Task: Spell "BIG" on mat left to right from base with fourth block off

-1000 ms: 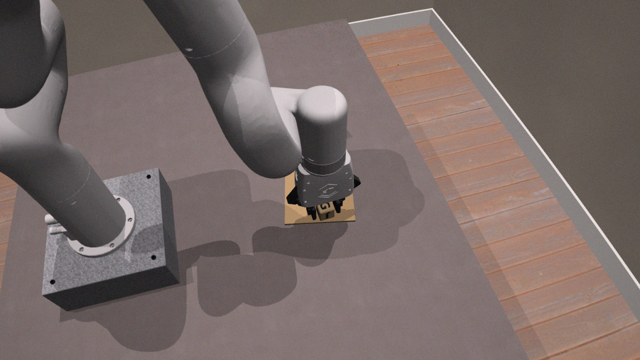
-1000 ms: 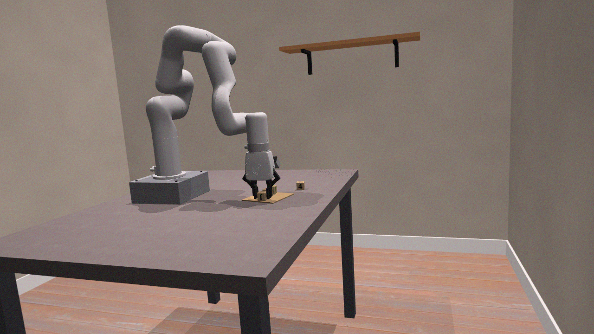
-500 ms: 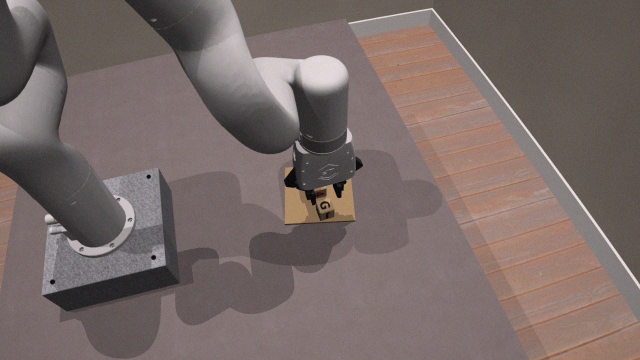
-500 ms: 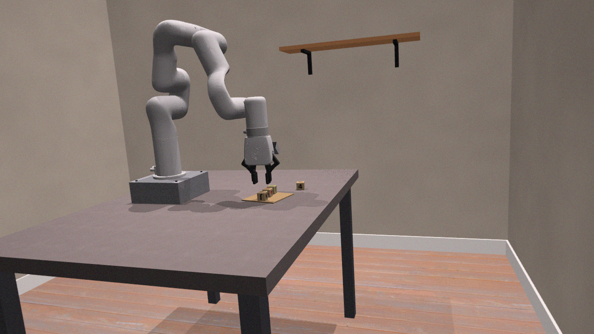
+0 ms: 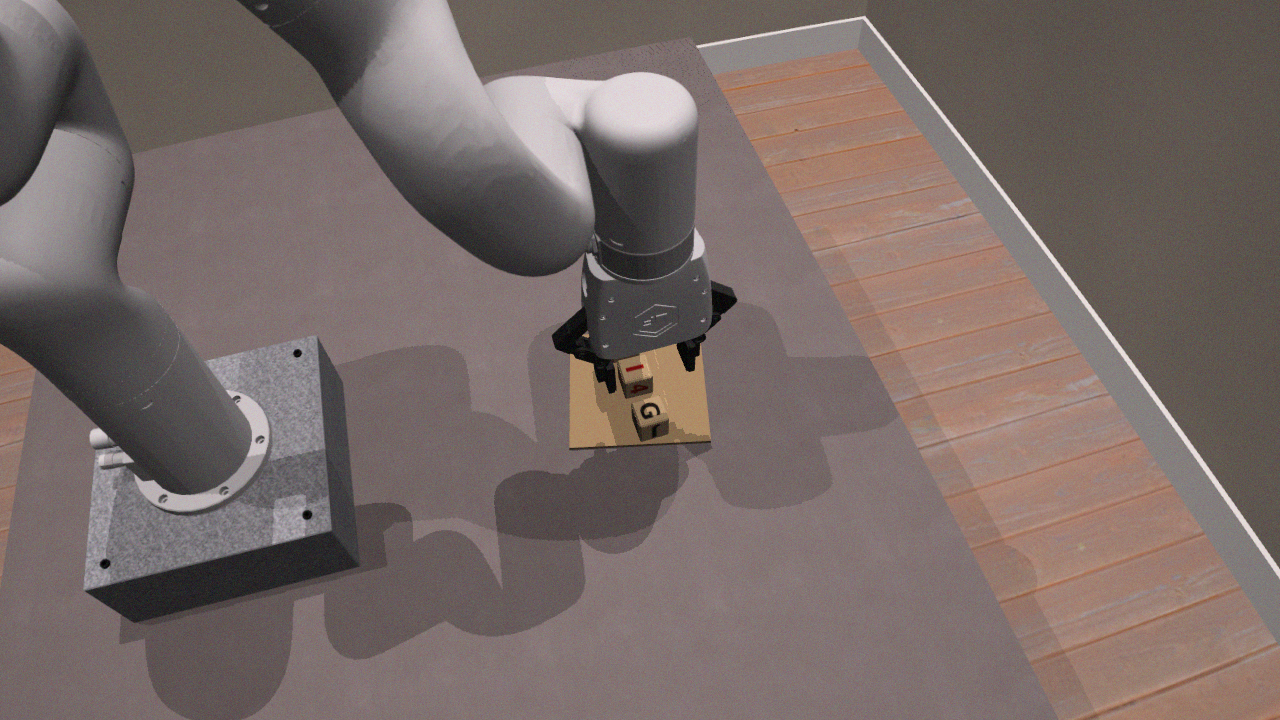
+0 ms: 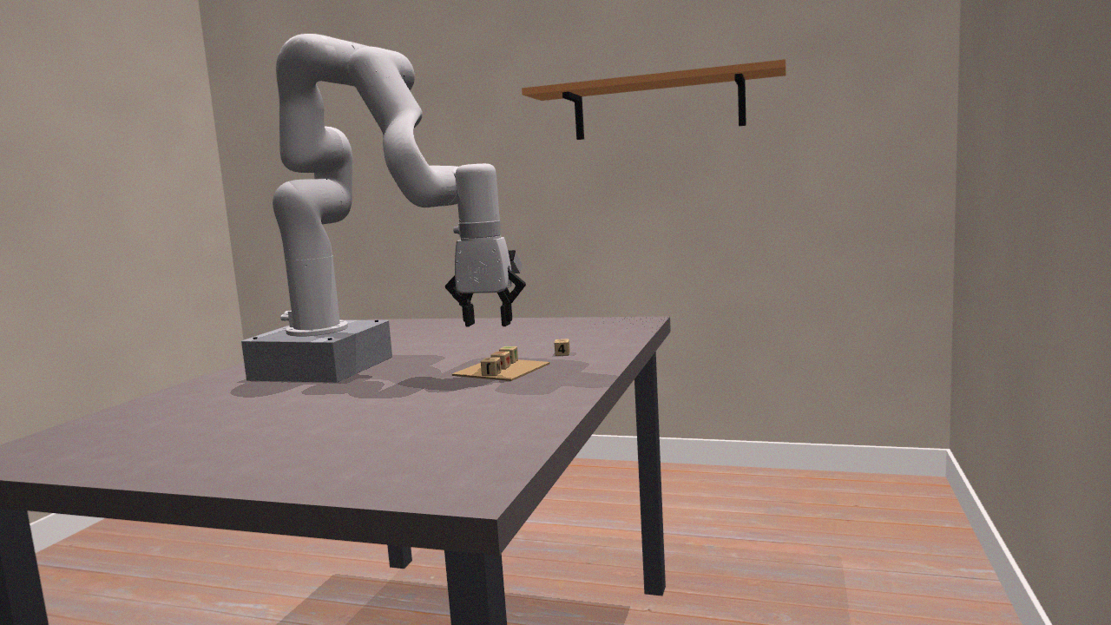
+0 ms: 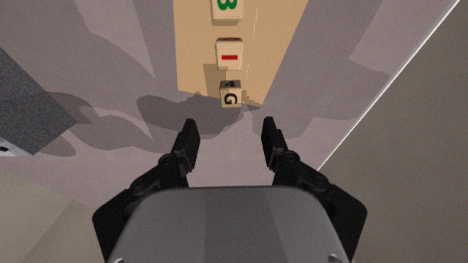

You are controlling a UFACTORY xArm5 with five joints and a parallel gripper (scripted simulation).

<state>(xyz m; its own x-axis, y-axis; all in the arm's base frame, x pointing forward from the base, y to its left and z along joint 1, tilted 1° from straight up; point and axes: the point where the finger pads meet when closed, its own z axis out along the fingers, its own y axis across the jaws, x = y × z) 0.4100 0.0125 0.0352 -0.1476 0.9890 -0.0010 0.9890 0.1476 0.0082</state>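
Now: hand 100 mm above the G block. Also, from my hand: tan mat: 50 mm to the left, 110 mm below; B block: 10 mm behind, 100 mm to the left, 100 mm below.
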